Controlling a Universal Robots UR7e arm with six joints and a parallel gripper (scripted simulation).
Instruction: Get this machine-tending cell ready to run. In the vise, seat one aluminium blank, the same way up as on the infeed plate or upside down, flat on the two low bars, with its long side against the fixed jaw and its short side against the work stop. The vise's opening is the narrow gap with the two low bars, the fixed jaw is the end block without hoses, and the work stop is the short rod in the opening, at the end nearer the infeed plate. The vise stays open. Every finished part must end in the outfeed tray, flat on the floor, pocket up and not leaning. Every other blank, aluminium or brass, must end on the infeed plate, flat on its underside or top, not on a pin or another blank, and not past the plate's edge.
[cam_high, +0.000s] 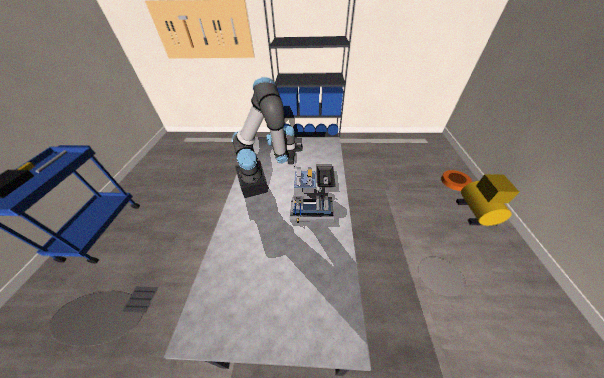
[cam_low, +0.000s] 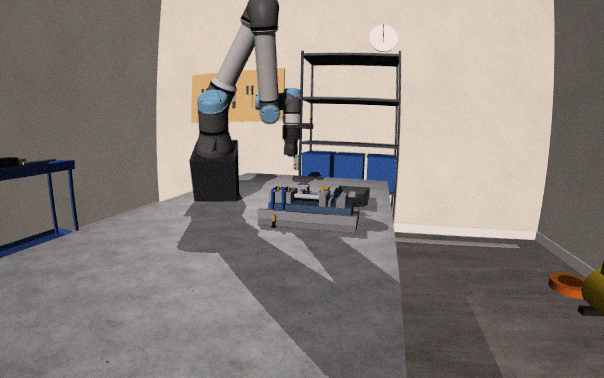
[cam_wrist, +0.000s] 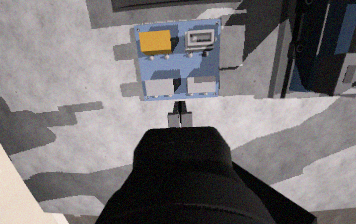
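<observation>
Right now the brass blank is 11 cm ahead of my hand, 5 cm to the left of it and 11 cm below it. From my hand the other things lie so: vise (16 cm ahead, 31 cm to the right, 10 cm below).
</observation>
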